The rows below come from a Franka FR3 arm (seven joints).
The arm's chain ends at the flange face. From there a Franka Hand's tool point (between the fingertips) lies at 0.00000 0.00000 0.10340 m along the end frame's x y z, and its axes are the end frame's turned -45 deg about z.
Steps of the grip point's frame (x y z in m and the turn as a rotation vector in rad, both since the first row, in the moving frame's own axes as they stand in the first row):
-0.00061, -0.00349, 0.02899, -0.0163, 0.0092, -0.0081
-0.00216, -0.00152, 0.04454, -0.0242, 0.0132, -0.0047
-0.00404, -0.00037, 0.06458, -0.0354, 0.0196, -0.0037
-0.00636, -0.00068, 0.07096, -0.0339, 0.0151, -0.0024
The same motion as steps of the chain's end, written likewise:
-0.00477, -0.00255, 0.02901, -0.0050, 0.0180, -0.0081
-0.00534, -0.00035, 0.04458, -0.0078, 0.0264, -0.0047
-0.00714, 0.00145, 0.06466, -0.0112, 0.0389, -0.0037
-0.00856, 0.00265, 0.07103, -0.0133, 0.0346, -0.0024

